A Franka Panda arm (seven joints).
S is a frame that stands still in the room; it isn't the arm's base.
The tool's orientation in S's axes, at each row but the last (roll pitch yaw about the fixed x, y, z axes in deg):
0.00 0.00 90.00
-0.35 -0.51 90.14
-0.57 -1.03 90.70
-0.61 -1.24 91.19
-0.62 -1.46 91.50
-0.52 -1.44 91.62
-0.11 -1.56 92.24
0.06 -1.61 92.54
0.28 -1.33 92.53
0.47 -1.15 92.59
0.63 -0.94 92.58
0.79 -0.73 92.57
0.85 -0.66 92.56
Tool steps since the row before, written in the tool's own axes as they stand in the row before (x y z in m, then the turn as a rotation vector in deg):
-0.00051 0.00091 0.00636 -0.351 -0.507 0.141
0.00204 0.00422 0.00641 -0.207 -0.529 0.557
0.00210 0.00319 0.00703 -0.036 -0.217 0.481
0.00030 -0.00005 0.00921 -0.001 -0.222 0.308
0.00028 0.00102 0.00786 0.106 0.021 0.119
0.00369 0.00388 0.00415 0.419 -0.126 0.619
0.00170 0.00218 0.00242 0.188 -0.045 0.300
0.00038 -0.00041 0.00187 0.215 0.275 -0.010
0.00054 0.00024 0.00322 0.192 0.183 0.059
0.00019 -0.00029 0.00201 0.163 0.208 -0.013
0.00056 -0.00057 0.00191 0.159 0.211 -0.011
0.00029 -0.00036 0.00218 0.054 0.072 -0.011
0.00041 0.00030 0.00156 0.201 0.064 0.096
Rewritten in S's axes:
-0.00091 -0.00051 0.00636 0.507 -0.351 0.141
-0.00426 0.00197 0.00640 0.526 -0.211 0.558
-0.00328 0.00193 0.00703 0.213 -0.042 0.482
-0.00005 0.00010 0.00921 0.219 -0.003 0.310
-0.00111 0.00005 0.00785 -0.025 0.102 0.121
-0.00402 0.00347 0.00421 0.109 0.407 0.630
-0.00225 0.00155 0.00246 0.037 0.181 0.305
0.00040 0.00035 0.00188 -0.284 0.203 -0.004
-0.00024 0.00045 0.00323 -0.191 0.182 0.064
0.00030 0.00016 0.00201 -0.215 0.154 -0.008
0.00057 0.00055 0.00191 -0.218 0.149 -0.006
0.00038 0.00028 0.00218 -0.074 0.051 -0.009
-0.00029 0.00038 0.00157 -0.071 0.197 0.099

